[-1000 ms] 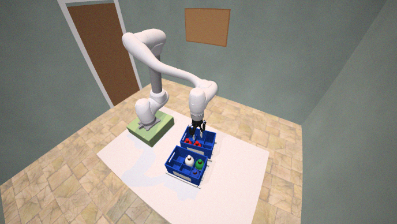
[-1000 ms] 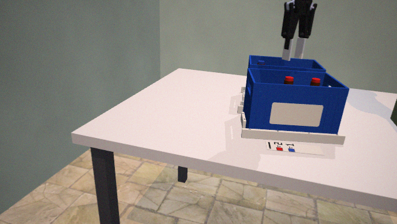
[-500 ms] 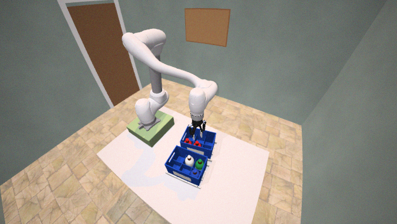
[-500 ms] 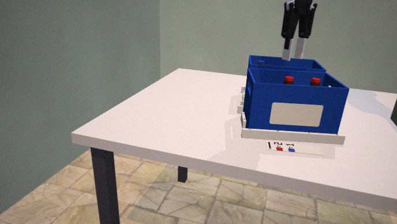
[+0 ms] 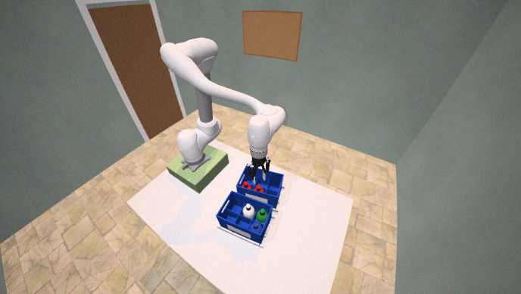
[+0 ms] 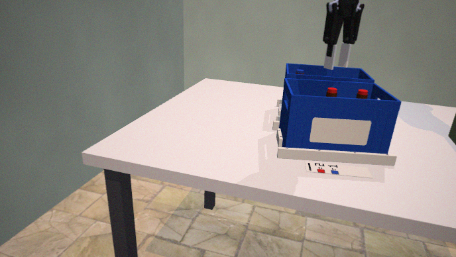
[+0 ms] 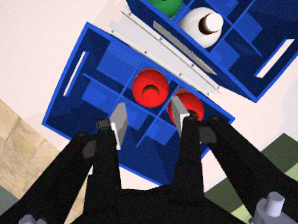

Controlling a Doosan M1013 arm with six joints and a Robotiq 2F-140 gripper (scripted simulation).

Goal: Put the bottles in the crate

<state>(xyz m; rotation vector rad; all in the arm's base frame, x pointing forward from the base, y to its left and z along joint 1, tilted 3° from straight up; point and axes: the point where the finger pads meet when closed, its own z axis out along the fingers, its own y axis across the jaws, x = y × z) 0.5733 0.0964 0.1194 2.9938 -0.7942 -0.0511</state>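
My hand is 14 cm short of the blue bottle, 21 cm to the left of it and 17 cm above it. The rest, counted from my hand: white bottle (3 cm ahead, 15 cm to the right, 17 cm below); then red bottle (17 cm below); then green-label bottle (12 cm ahead, 12 cm to the right, 17 cm below).
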